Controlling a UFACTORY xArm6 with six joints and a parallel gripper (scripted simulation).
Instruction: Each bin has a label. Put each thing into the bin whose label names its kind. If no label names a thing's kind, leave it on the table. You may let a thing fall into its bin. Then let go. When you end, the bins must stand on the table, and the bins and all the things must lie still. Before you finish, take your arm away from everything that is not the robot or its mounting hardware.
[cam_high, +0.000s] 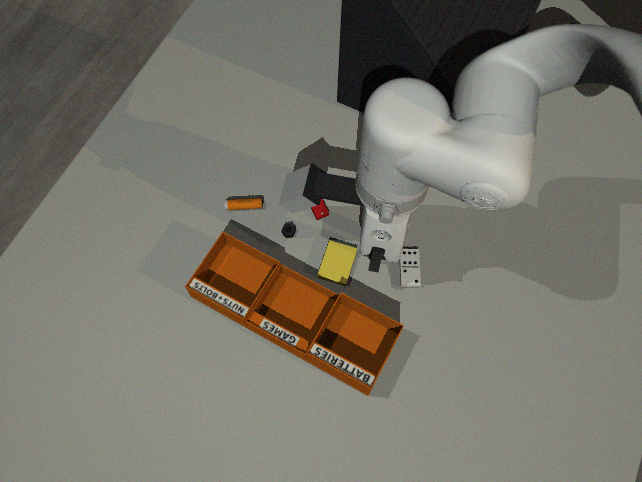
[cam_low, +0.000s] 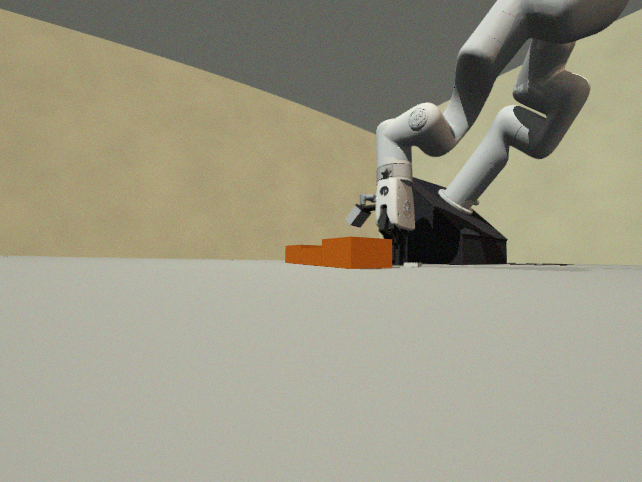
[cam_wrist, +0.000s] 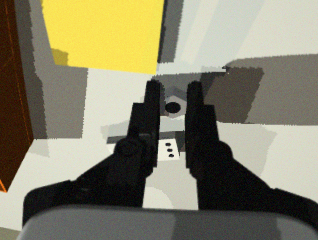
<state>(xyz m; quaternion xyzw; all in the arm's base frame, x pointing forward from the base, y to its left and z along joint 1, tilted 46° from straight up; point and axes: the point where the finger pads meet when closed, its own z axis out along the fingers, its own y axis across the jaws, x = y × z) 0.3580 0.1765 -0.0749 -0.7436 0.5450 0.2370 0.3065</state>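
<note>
My gripper is now 10 mm short of the white domino, 50 mm to the right of it and 20 mm above it. Also, from my hand: silver nut 20 mm below; then red USB stick 20 mm behind, 100 mm to the right, 20 mm below; then yellow block 40 mm ahead, 30 mm to the right, 20 mm below.
</note>
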